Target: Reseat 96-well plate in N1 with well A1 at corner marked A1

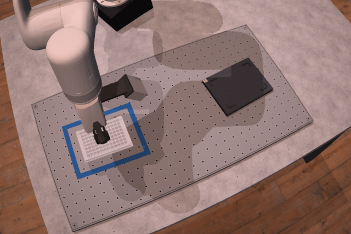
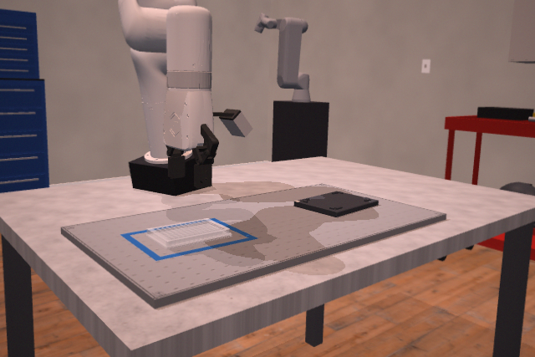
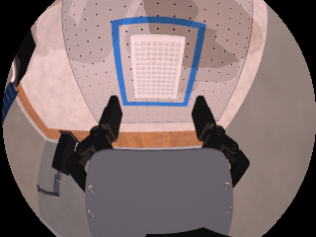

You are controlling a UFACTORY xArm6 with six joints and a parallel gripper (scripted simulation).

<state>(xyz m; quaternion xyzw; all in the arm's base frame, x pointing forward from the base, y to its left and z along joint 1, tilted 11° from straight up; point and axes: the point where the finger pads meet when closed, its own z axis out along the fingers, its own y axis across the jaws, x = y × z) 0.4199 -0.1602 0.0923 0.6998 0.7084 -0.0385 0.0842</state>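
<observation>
My hand is 100 mm above the 96-well plate. Also, from my hand: plate nest N1: 390 mm to the left, 100 mm below, 10 mm behind; then small A1 mark: 310 mm to the left, 100 mm below, 50 mm behind.
</observation>
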